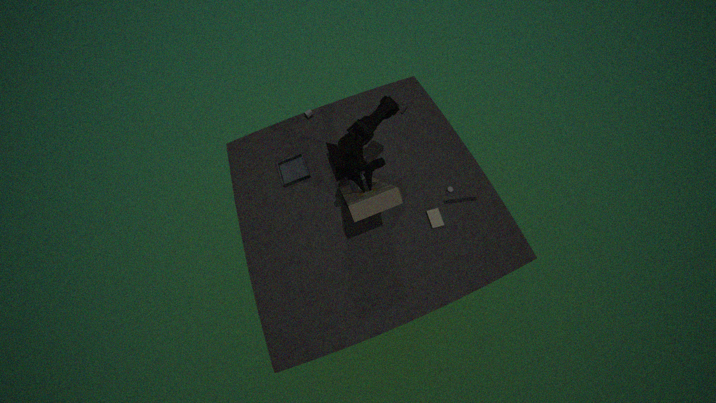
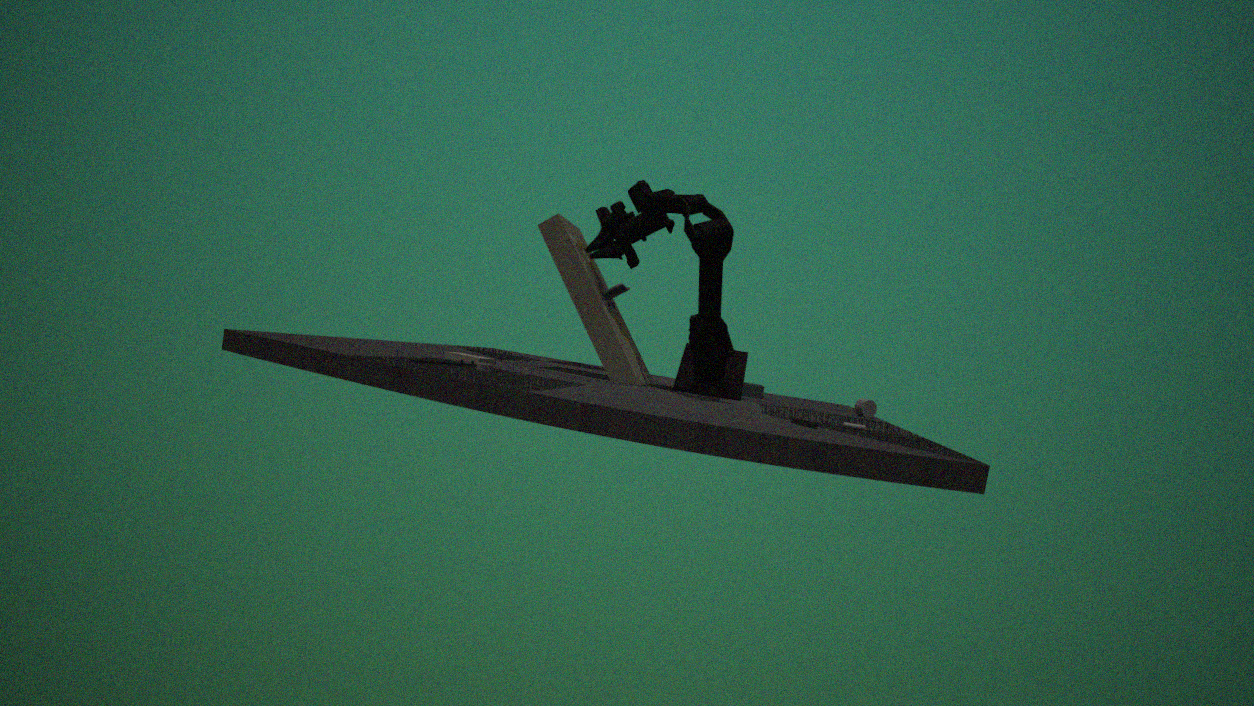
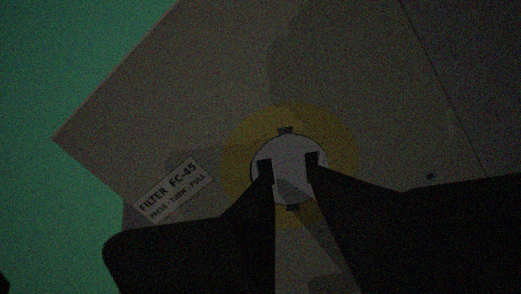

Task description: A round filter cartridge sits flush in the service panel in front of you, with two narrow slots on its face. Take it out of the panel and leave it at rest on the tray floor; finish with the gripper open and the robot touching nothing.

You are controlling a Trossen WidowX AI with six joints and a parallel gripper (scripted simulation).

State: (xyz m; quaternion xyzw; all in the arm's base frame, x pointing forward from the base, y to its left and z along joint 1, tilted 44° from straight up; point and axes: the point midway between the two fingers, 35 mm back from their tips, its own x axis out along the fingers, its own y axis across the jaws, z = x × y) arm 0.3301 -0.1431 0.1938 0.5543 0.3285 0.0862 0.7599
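My gripper tip is now 20 mm short of the round white filter cartridge and 10 mm above it. Also, from my gripper tip: blue-grey tray 370 mm behind, 320 mm to the right, 280 mm below.
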